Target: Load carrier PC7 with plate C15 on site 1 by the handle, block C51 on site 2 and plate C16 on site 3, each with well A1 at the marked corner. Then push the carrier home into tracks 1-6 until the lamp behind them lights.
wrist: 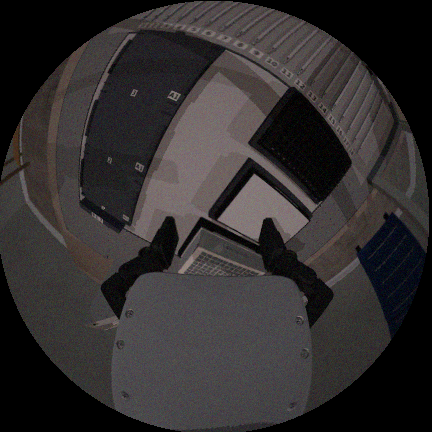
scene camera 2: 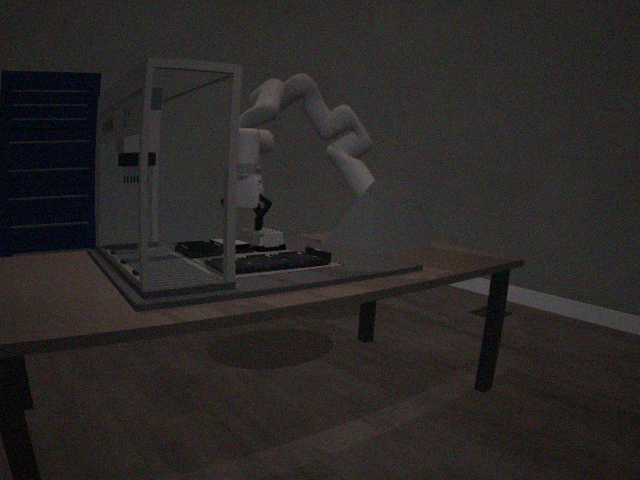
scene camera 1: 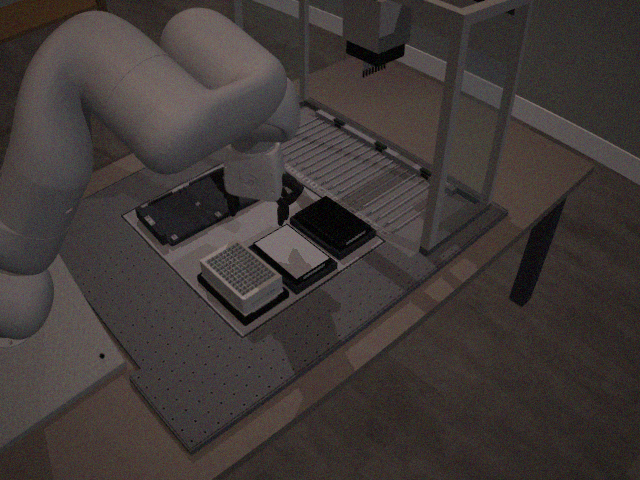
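Pixels of known places: gripper, between the fingertips: [wrist: 218, 228] [scene camera 2: 244, 229] [scene camera 1: 258, 216]; arm's base, origin of its link: [scene camera 2: 377, 208].
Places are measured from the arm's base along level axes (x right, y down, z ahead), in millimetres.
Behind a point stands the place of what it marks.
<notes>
The long dark carrier [scene camera 1: 180, 209] @(y 116, x -61, z 425 mm) [scene camera 2: 273, 261] @(y 116, x -47, z 497 mm) [wrist: 150, 65] @(y 116, x -17, z 601 mm) lies flat on a light mat [scene camera 1: 219, 238] @(y 127, x 55, z 422 mm) [wrist: 180, 165] @(y 127, x 67, z 479 mm), and pale A1 labels show on it in the wrist view. On black holders stand a white block with a grid of wells [scene camera 1: 240, 268] @(y 74, x 182, z 355 mm) [scene camera 2: 268, 238] @(y 88, x 120, z 375 mm) [wrist: 220, 262] @(y 74, x 167, z 383 mm), a white-topped plate [scene camera 1: 289, 248] @(y 101, x 197, z 465 mm) [wrist: 255, 205] @(y 101, x 174, z 476 mm) and a black plate [scene camera 1: 330, 219] @(y 103, x 205, z 577 mm) [wrist: 305, 145] @(y 102, x 192, z 574 mm). I cannot read which plate is C15 or C16. My gripper [scene camera 1: 257, 218] @(y 54, x 131, z 458 mm) [wrist: 218, 228] @(y 54, x 131, z 458 mm) is open and empty, pointing down above the mat, between the carrier and the plates. The arm hides part of the carrier in scene camera 1.
Numbered tracks [scene camera 1: 330, 155] @(y 125, x 57, z 772 mm) [wrist: 295, 47] @(y 123, x 134, z 713 mm) run beyond the mat, under a framed enclosure [scene camera 1: 445, 139] @(y -137, x 393, z 628 mm) [scene camera 2: 232, 180] @(y -104, x -181, z 729 mm). A pipetting head [scene camera 1: 374, 46] @(y -180, x 160, z 766 mm) [scene camera 2: 135, 159] hangs inside it. A perforated plate [scene camera 1: 206, 382] @(y 127, x 272, z 172 mm) lies under the mat. I cannot make out a lamp.
</notes>
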